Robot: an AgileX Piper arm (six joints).
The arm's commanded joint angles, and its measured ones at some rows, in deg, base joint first. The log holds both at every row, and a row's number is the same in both.
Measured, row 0:
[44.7 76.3 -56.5 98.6 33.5 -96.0]
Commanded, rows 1 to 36:
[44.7 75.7 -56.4 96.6 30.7 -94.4]
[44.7 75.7 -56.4 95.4 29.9 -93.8]
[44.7 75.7 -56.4 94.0 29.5 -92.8]
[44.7 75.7 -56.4 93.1 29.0 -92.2]
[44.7 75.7 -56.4 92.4 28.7 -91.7]
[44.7 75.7 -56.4 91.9 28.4 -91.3]
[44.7 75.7 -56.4 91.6 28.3 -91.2]
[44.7 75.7 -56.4 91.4 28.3 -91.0]
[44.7 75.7 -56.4 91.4 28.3 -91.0]
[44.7 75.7 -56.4 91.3 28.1 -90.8]
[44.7 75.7 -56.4 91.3 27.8 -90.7]
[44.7 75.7 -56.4 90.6 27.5 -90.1]
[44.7 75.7 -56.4 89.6 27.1 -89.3]
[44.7 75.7 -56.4 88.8 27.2 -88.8]
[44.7 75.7 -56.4 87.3 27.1 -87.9]
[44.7 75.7 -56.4 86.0 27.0 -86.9]
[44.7 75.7 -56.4 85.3 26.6 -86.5]
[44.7 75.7 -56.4 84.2 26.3 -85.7]
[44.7 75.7 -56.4 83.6 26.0 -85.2]
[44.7 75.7 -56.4 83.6 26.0 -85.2]
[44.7 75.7 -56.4 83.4 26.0 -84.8]
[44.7 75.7 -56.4 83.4 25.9 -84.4]
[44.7 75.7 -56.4 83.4 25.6 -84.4]
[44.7 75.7 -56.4 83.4 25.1 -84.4]
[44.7 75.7 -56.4 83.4 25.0 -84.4]
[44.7 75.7 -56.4 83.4 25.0 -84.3]
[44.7 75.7 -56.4 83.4 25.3 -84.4]
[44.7 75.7 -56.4 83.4 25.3 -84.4]
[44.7 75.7 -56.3 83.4 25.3 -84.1]
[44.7 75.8 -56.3 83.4 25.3 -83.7]
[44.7 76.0 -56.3 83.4 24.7 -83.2]
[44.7 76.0 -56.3 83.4 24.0 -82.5]
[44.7 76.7 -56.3 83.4 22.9 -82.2]
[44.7 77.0 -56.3 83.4 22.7 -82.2]
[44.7 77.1 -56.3 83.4 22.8 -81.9]
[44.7 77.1 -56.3 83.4 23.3 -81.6]
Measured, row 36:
[44.7 76.6 -56.5 83.7 23.6 -82.7]
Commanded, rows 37 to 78:
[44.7 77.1 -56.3 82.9 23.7 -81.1]
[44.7 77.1 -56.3 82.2 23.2 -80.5]
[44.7 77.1 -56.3 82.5 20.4 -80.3]
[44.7 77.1 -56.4 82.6 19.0 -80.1]
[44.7 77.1 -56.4 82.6 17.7 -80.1]
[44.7 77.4 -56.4 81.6 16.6 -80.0]
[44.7 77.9 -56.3 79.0 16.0 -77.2]
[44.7 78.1 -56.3 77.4 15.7 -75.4]
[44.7 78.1 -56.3 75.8 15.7 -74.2]
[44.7 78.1 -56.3 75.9 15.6 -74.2]
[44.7 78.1 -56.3 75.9 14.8 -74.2]
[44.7 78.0 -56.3 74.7 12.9 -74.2]
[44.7 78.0 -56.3 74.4 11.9 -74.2]
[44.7 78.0 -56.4 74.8 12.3 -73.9]
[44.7 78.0 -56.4 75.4 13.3 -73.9]
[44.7 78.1 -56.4 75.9 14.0 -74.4]
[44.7 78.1 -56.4 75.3 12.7 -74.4]
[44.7 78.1 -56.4 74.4 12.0 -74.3]
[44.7 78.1 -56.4 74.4 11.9 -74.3]
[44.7 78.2 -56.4 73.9 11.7 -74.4]
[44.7 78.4 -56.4 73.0 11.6 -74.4]
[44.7 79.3 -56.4 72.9 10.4 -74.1]
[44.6 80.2 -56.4 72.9 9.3 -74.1]
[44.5 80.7 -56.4 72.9 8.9 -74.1]
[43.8 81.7 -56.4 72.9 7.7 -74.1]
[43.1 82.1 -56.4 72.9 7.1 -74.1]
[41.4 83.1 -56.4 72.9 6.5 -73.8]
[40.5 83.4 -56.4 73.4 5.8 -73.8]
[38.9 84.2 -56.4 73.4 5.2 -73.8]
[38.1 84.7 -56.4 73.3 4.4 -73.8]
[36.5 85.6 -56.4 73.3 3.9 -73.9]
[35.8 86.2 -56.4 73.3 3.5 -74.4]
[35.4 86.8 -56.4 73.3 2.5 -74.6]
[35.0 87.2 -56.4 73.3 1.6 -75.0]
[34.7 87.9 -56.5 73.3 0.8 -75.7]
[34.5 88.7 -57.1 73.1 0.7 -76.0]
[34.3 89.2 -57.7 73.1 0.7 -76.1]
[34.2 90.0 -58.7 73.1 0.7 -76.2]
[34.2 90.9 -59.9 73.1 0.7 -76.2]
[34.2 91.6 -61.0 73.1 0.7 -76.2]
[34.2 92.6 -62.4 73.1 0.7 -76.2]
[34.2 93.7 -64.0 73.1 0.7 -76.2]
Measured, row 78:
[34.5 90.8 -59.4 73.3 1.3 -75.6]
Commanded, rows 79 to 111:
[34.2 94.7 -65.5 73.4 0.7 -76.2]
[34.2 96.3 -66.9 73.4 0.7 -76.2]
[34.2 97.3 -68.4 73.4 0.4 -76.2]
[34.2 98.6 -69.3 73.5 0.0 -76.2]
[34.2 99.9 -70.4 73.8 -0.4 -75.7]
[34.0 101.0 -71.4 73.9 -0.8 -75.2]
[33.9 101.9 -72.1 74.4 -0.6 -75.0]
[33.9 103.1 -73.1 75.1 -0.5 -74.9]
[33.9 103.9 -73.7 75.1 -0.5 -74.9]
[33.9 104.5 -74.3 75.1 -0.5 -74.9]
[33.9 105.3 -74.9 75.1 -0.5 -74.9]
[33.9 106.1 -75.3 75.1 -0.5 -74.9]
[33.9 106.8 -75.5 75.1 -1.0 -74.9]
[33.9 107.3 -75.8 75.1 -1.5 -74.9]
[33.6 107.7 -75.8 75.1 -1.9 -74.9]
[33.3 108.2 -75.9 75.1 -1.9 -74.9]
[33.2 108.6 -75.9 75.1 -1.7 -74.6]
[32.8 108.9 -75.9 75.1 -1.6 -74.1]
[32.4 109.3 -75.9 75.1 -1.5 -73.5]
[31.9 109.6 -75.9 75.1 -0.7 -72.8]
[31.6 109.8 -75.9 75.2 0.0 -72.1]
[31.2 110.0 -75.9 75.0 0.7 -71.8]
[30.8 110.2 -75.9 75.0 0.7 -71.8]
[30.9 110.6 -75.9 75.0 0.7 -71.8]
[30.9 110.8 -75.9 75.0 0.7 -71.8]
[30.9 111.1 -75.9 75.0 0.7 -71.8]
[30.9 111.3 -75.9 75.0 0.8 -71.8]
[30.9 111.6 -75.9 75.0 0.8 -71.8]
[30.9 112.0 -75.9 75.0 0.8 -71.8]
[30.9 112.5 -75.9 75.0 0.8 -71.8]
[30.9 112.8 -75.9 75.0 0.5 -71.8]
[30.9 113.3 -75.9 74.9 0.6 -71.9]
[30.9 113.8 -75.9 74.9 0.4 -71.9]
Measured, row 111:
[31.2 112.3 -75.5 75.1 0.3 -72.2]
